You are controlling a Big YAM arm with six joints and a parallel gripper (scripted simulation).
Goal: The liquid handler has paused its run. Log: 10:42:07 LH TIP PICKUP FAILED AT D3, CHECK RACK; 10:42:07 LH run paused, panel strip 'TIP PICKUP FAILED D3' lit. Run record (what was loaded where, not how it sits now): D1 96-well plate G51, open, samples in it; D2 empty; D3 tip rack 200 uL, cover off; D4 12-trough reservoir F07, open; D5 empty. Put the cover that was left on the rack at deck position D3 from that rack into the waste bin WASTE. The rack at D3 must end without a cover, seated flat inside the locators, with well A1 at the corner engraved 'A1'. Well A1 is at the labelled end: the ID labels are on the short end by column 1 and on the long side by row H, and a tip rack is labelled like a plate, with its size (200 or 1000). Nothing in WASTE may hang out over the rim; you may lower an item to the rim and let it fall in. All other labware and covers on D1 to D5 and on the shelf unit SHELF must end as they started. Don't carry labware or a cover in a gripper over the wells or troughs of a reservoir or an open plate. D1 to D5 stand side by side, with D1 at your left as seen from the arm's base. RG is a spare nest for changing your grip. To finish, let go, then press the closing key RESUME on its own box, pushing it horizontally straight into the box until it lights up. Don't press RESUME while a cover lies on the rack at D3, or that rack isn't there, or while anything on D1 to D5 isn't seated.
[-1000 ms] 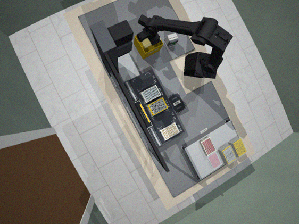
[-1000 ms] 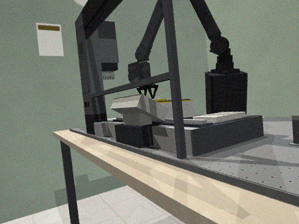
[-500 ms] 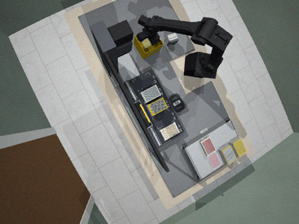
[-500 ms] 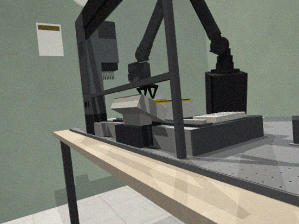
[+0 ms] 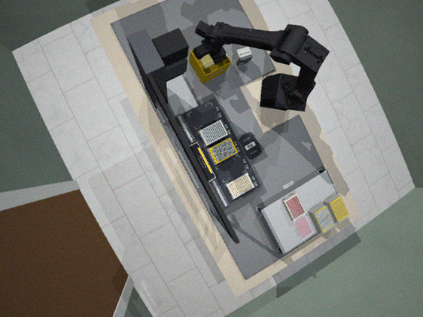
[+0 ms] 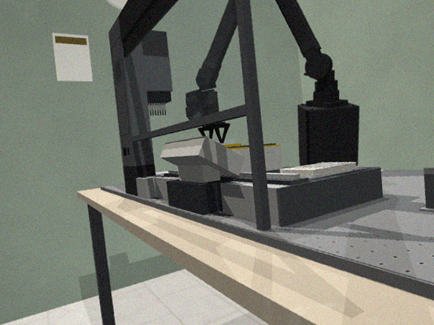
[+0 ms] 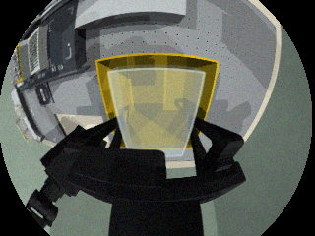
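Right now my hand is right at the clear cover. Also, from my hand: resume box: 18 cm behind, 8 cm below, 3 cm to the left; yellow-framed tip rack: 46 cm to the left, 9 cm ahead, 5 cm below; yellow waste bin: 11 cm below.
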